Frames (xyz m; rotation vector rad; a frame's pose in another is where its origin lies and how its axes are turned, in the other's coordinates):
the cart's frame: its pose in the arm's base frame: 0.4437 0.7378 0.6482 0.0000 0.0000 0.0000
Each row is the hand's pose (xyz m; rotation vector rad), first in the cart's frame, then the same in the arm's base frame.
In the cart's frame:
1: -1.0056 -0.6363 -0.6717 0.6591 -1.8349 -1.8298
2: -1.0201 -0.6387 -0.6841 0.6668 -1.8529 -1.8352
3: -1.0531 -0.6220 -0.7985 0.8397 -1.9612 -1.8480
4: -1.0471 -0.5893 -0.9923 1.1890 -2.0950 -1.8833
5: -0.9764 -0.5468 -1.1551 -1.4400 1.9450 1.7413
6: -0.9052 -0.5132 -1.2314 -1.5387 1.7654 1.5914
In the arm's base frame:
1: -0.5619 0.1015 -0.0235 0.6591 -1.8349 -1.8298
2: -0.5764 0.0991 -0.0359 0.6668 -1.8529 -1.8352
3: -0.6094 0.1158 -0.1503 0.8397 -1.9612 -1.8480
4: -0.6034 0.1485 -0.3441 1.1890 -2.0950 -1.8833
5: -0.5327 0.1910 -0.5069 -1.4400 1.9450 1.7413
6: -0.4615 0.2246 -0.5832 -1.5387 1.7654 1.5914

